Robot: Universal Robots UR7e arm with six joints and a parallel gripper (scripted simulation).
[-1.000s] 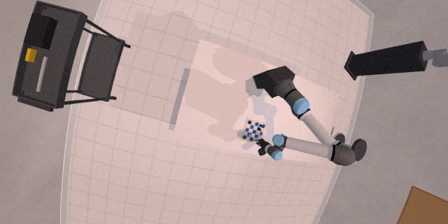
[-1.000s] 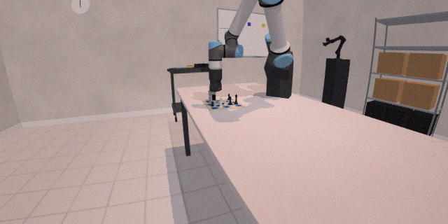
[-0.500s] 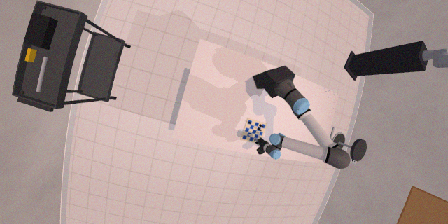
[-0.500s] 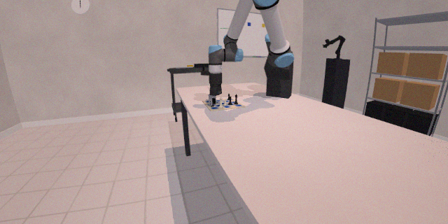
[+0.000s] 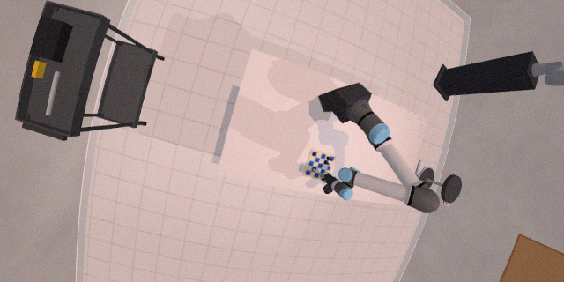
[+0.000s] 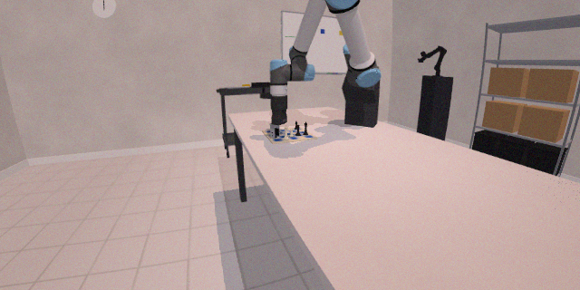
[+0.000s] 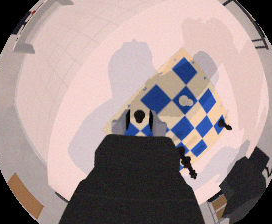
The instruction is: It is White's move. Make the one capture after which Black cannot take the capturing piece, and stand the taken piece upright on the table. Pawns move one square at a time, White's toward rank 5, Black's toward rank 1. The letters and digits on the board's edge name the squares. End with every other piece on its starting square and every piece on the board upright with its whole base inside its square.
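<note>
Right now my hand is 10 mm above the black pawn. Also, from my hand: blue-and-cream chessboard 60 mm to the right, 60 mm behind, 30 mm below.
</note>
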